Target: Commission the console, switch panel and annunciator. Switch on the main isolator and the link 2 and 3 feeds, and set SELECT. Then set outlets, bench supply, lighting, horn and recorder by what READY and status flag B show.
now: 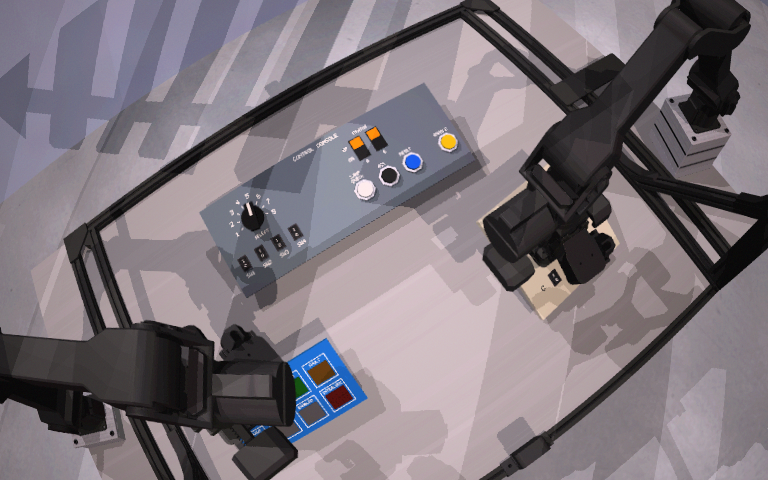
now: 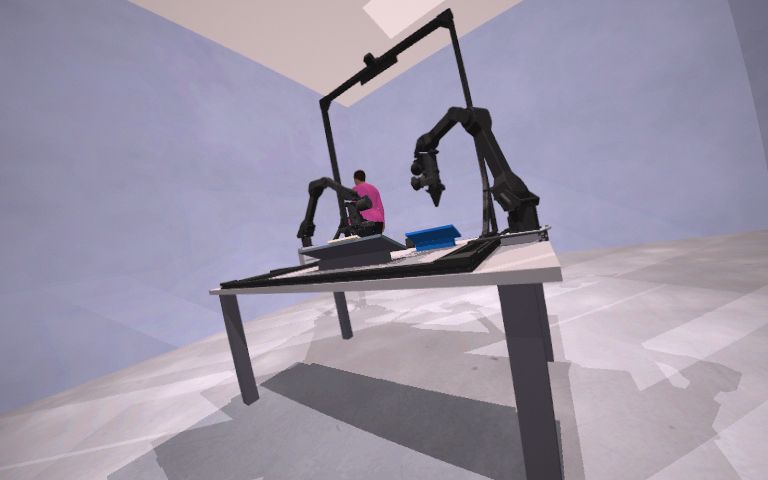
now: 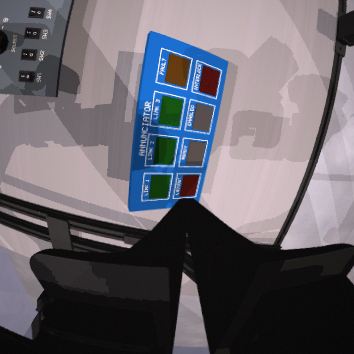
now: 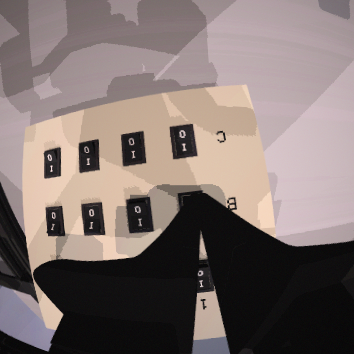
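Seen in the pictures: left gripper, between the fingertips: [image 2: 436, 206] [image 3: 185, 204]; right gripper, between the fingertips: [image 1: 540, 258] [image 4: 197, 199]; left arm's base, origin of its link: [image 1: 89, 414] [image 2: 525, 230]; right arm's base, origin of its link: [image 1: 699, 116] [image 2: 307, 247].
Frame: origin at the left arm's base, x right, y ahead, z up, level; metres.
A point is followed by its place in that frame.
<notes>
The grey console [image 1: 317, 192] @(x -0.221, y 0.489, z 0.039 m) [image 2: 353, 249] @(x -0.231, y 0.480, z 0.033 m) has its black SELECT knob [image 1: 252, 216] @(x -0.204, y 0.388, z 0.064 m) with the white line towards 5. Both status flags show orange upper halves. The blue annunciator [image 1: 325, 346] @(x 0.012, y 0.437, z 0.051 m) [image 2: 433, 237] @(x 0.077, y 0.363, z 0.017 m) [image 3: 136, 190] @(x 0.054, y 0.281, z 0.051 m) shows green link tiles, a grey READY tile [image 3: 196, 152] @(x 0.102, y 0.346, z 0.020 m) and a grey ENABLED tile. The cream switch panel [image 1: 546, 305] @(x 0.053, y 0.742, z 0.015 m) [image 4: 250, 150] @(x 0.028, y 0.724, z 0.032 m) carries rows of black rockers marked 0 and I. My left gripper [image 2: 436, 203] @(x 0.091, y 0.330, z 0.134 m) [image 3: 185, 204] @(x 0.091, y 0.330, z 0.134 m) is shut and empty above the annunciator's edge. My right gripper [image 4: 197, 199] @(x -0.005, y 0.752, z 0.047 m) is shut and empty over a row B rocker, partly hiding it and others.
A black frame [image 1: 283, 108] @(x -0.464, y 0.470, z -0.021 m) [image 2: 329, 141] @(x 0.113, y 1.049, z 0.731 m) borders the table and rises over it. The console's white, black, blue and yellow buttons stand right of its middle. Small rockers SW1 to SW4 lie below the knob. A person in pink [image 2: 370, 200] stands behind the table.
</notes>
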